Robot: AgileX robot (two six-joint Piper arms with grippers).
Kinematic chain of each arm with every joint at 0, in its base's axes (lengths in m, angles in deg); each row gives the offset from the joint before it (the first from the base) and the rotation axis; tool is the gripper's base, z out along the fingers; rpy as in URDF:
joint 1: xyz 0 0 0.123 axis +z
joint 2: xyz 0 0 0 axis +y
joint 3: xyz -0.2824 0 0.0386 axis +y
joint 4: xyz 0.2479 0 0.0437 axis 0.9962 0 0.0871
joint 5: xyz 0 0 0 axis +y
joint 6: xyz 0.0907 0 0.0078 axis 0.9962 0 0.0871
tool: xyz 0 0 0 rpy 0 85 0
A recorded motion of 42 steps. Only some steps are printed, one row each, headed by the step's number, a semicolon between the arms.
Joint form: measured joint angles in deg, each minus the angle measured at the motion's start. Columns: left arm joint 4, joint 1, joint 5, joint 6, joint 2, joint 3; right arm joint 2, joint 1, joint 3, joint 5, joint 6, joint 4.
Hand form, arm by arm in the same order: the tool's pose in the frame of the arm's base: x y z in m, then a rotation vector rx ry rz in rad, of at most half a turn. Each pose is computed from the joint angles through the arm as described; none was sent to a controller.
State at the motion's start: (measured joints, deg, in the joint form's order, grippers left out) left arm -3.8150 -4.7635 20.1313 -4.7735 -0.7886 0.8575; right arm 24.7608 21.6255 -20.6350 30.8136 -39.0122 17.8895
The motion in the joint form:
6: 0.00 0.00 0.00 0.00 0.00 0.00; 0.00 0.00 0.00 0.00 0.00 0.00
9: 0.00 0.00 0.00 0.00 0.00 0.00; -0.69 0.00 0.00 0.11 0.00 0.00
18: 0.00 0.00 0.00 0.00 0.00 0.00; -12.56 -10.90 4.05 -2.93 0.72 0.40
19: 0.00 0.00 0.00 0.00 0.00 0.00; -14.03 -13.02 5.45 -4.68 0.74 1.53
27: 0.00 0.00 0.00 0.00 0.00 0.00; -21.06 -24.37 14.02 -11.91 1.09 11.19
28: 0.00 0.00 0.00 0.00 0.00 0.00; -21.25 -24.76 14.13 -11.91 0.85 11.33
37: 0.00 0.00 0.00 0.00 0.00 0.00; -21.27 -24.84 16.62 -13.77 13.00 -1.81
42: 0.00 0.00 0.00 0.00 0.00 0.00; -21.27 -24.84 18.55 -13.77 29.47 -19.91
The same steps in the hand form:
6: 0.0525 -0.0065 0.1772 -0.0415 1.8387 -0.1817; 0.0774 0.0461 0.2588 -0.8824 1.8704 0.1433
9: 0.0525 -0.0065 0.1772 -0.0415 1.8387 -0.1817; 0.0757 0.0455 0.2597 -0.8797 1.8605 0.1428
18: 0.0525 -0.0065 0.1772 -0.0415 1.8387 -0.1817; 0.0583 0.0247 0.2560 -0.6232 1.7623 0.0020
19: 0.0525 -0.0065 0.1772 -0.0415 1.8387 -0.1817; 0.0576 0.0222 0.2523 -0.5634 1.7476 -0.0131
27: 0.0525 -0.0065 0.1772 -0.0415 1.8387 -0.1817; 0.0555 0.0118 0.2222 -0.2278 1.7065 -0.0305
28: 0.0525 -0.0065 0.1772 -0.0415 1.8387 -0.1817; 0.0553 0.0114 0.2218 -0.2240 1.7053 -0.0366
37: 0.0525 -0.0065 0.1772 -0.0415 1.8387 -0.1817; 0.0574 0.0042 0.2074 -0.1724 1.7529 -0.1039
42: 0.0525 -0.0065 0.1772 -0.0415 1.8387 -0.1817; 0.0577 -0.0042 0.1950 -0.1230 1.8053 -0.1918

